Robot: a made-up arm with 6 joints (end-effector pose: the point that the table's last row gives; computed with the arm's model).
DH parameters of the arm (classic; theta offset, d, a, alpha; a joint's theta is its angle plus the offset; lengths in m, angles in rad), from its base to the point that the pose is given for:
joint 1: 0 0.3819 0 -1.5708
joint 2: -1.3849 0 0.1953 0
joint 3: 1.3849 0 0.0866 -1.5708
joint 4: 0 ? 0 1.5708
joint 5: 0 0 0.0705 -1.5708
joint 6: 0 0.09 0 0
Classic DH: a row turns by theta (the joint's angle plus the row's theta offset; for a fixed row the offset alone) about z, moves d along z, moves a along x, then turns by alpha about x.
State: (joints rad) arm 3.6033 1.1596 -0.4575 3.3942 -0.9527 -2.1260
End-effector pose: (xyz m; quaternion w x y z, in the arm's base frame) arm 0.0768 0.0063 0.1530 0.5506 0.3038 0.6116 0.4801
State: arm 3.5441 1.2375 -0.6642 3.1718 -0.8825 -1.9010
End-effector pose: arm 0.0372 0.0121 0.1019 0.4548 0.3174 0.6758 0.4855
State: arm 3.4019 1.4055 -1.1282 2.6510 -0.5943 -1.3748
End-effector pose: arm -0.0827 0.0310 -0.0212 0.1840 0.4266 0.8055 0.3678
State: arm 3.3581 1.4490 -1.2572 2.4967 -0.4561 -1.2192
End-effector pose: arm -0.1273 0.0354 -0.0558 0.1085 0.4706 0.8280 0.2848
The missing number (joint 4, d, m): 0.3825
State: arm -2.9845 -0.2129 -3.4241 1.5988 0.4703 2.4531
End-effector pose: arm 0.3087 0.0712 0.9715 0.4296 -0.1446 0.3000 -0.8394
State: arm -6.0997 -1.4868 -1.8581 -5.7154 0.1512 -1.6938
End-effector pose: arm -0.4042 -0.1057 0.8791 0.4570 -0.0546 0.0090 0.8877
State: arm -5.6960 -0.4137 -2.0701 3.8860 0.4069 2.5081
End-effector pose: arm 0.1604 0.1304 1.0022 0.2919 -0.2013 0.0845 -0.9312
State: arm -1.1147 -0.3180 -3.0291 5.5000 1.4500 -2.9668
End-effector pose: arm -0.1168 0.1086 1.0231 0.5527 0.5484 0.2617 -0.5703
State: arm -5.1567 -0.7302 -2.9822 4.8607 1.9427 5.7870
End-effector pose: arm -0.0677 -0.3940 0.8605 0.0100 0.7806 -0.0795 0.6198
